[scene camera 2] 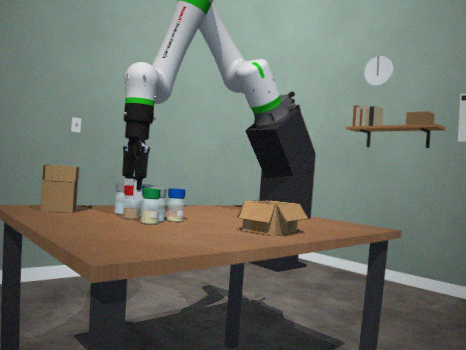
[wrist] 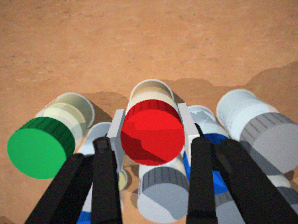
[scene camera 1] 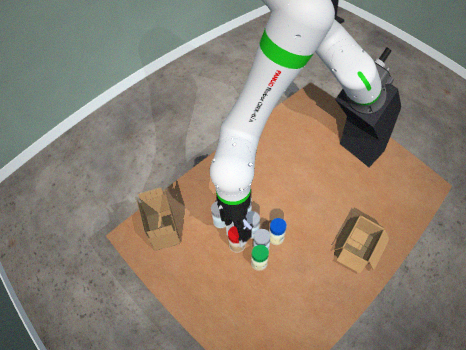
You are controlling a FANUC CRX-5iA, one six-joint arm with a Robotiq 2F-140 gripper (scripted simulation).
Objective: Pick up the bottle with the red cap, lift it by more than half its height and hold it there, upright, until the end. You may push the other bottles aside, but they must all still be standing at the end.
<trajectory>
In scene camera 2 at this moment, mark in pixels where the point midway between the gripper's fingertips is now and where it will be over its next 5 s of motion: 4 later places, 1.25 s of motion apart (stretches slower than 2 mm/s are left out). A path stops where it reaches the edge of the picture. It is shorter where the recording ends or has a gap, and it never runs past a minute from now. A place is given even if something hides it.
My gripper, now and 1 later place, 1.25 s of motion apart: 132,199; 133,183
</trajectory>
